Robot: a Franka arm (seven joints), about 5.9 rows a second.
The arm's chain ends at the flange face. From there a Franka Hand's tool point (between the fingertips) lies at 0.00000 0.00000 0.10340 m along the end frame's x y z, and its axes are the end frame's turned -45 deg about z.
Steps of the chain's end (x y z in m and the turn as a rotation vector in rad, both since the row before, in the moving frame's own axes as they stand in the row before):
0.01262 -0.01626 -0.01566 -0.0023 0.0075 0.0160
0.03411 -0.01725 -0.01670 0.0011 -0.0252 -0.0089
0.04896 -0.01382 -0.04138 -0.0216 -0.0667 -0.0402
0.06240 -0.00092 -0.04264 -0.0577 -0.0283 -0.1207
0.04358 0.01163 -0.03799 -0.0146 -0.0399 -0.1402
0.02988 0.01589 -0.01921 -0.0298 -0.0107 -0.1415
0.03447 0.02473 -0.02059 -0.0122 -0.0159 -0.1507
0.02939 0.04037 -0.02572 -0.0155 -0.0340 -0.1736
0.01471 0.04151 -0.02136 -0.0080 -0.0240 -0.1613
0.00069 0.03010 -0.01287 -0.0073 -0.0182 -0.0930
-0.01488 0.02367 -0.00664 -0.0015 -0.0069 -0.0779
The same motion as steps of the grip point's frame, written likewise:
0.02080 -0.00185 -0.01566 -0.0069 0.0037 0.0160
0.03455 0.01001 -0.01673 0.0186 -0.0170 -0.0089
0.03788 0.02168 -0.04163 0.0319 -0.0624 -0.0402
0.03864 0.04599 -0.04285 -0.0208 -0.0608 -0.1207
0.01849 0.03748 -0.03808 0.0179 -0.0385 -0.1402
0.00704 0.03397 -0.01926 -0.0135 -0.0286 -0.1415
0.00482 0.04175 -0.02061 0.0026 -0.0199 -0.1507
-0.01148 0.04830 -0.02579 0.0131 -0.0350 -0.1736
-0.02137 0.03878 -0.02139 0.0113 -0.0226 -0.1613
-0.02269 0.02106 -0.01289 0.0077 -0.0180 -0.0930
-0.02789 0.00584 -0.00664 0.0038 -0.0059 -0.0779

